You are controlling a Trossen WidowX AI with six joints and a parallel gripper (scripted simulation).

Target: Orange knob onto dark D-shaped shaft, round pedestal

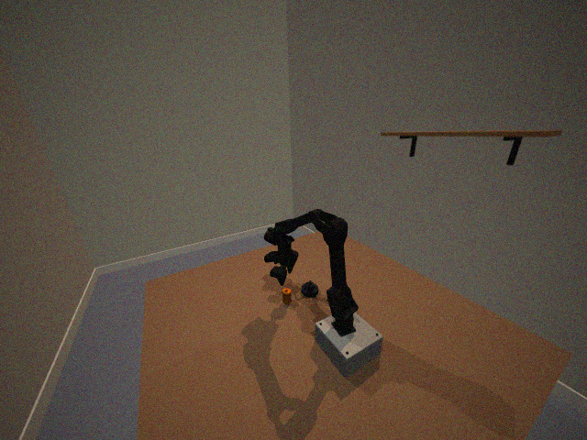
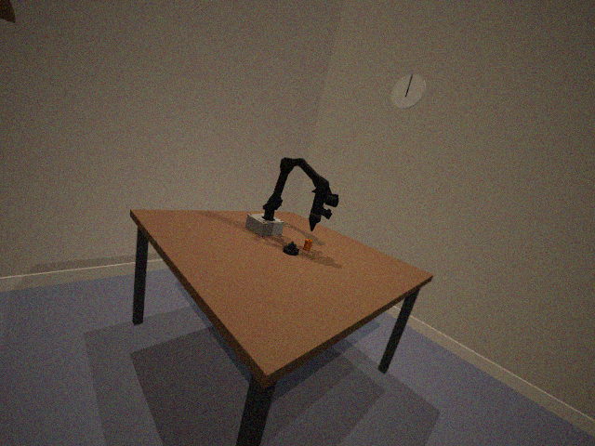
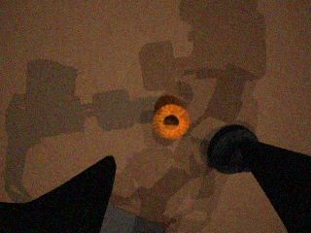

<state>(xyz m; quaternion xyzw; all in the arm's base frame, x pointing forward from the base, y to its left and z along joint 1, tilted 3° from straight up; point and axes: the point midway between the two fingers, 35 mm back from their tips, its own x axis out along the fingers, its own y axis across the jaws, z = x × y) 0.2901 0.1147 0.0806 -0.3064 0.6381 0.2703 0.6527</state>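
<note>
My gripper tip is 10 cm above the orange knob. From my gripper tip the other things lie so: round pedestal 2 cm ahead, 13 cm to the right, 10 cm below.
</note>
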